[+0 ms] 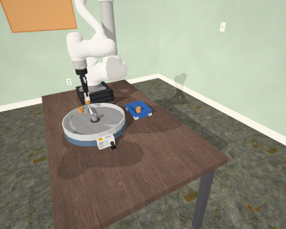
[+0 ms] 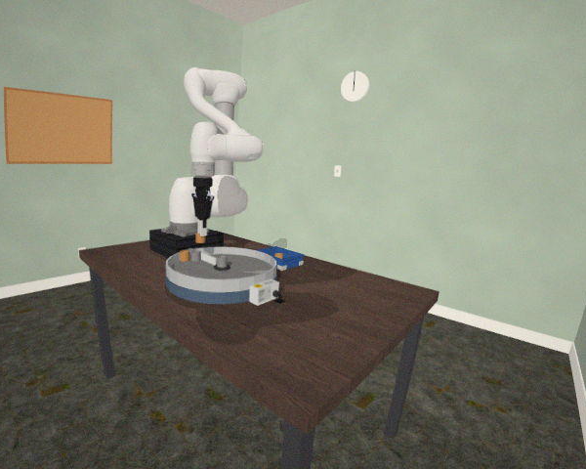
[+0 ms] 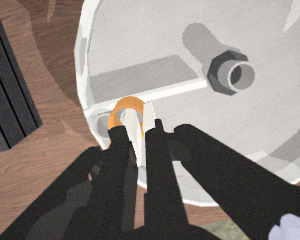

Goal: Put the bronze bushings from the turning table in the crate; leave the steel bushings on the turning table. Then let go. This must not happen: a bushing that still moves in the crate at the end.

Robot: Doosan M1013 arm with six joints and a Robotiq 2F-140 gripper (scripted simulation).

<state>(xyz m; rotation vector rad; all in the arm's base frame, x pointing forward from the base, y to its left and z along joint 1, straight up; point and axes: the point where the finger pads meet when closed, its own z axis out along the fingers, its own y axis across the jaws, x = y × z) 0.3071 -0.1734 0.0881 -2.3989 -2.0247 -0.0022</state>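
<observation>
My gripper is now 160 mm short of the blue crate, 340 mm to the right of it and 170 mm above it. Round my hand: turning table: 130 mm ahead, 20 mm to the right, 140 mm below.
</observation>
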